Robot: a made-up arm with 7 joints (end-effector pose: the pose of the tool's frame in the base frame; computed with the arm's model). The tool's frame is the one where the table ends. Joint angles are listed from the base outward.
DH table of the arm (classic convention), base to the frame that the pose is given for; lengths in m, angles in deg. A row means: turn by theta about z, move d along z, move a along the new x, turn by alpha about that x. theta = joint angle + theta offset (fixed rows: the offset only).
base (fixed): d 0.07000, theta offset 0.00, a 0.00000, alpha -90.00
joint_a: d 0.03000, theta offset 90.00, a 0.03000, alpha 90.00
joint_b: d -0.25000, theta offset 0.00, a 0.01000, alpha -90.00
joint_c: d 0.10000, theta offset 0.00, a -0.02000, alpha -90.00
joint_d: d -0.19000, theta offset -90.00, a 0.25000, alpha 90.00
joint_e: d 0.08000, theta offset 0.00, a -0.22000, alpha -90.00
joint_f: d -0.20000, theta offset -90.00, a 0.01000, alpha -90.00
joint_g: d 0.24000, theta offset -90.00, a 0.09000, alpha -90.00
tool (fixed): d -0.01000, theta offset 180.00, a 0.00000, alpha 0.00
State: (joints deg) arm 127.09 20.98 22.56 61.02 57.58 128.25 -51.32
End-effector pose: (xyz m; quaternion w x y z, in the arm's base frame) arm -0.4423 0.2752 0.0627 0.3277 0.4939 -0.2182 0.7753
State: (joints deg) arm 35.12 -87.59 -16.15 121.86 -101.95 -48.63 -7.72
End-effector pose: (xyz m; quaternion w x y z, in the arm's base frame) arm -0.2159 -0.1698 -0.1120 0.1930 -0.3151 -0.6582 0.6559
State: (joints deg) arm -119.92 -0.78 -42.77 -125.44 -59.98 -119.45 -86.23
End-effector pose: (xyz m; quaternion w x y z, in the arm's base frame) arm 0.1659 -0.1042 0.1003 0.2818 0.8862 0.3629 0.0598
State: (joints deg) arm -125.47 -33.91 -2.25 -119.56 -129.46 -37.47 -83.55
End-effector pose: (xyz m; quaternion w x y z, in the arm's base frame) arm 0.0835 -0.0350 -0.0823 0.3033 0.6515 -0.3040 -0.6254
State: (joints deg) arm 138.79 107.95 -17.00 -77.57 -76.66 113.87 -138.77
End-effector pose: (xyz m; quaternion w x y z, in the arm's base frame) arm 0.3641 0.0977 0.1223 0.6900 -0.1168 0.2740 -0.6596
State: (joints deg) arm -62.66 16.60 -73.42 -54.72 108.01 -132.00 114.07
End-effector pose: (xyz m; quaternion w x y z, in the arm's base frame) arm -0.9583 0.1109 -0.2158 0.1036 -0.9057 0.3799 0.1571
